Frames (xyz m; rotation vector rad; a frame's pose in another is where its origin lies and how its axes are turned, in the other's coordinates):
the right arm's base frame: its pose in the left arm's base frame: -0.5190 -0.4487 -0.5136 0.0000 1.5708 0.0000
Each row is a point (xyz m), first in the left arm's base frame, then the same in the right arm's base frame.
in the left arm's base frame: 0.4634 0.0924 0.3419
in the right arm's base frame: -0.8555 0.5411 0.9824
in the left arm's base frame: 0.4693 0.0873 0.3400
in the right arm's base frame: -0.8536 0.5360 0.9883
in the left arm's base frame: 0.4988 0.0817 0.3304
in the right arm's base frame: -0.8440 0.5304 1.0178
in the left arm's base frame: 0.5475 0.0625 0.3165
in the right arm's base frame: -0.8301 0.5112 1.0665
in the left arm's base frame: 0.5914 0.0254 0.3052
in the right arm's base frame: -0.8188 0.4741 1.1104
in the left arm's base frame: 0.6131 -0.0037 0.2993
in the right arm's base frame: -0.8129 0.4450 1.1321
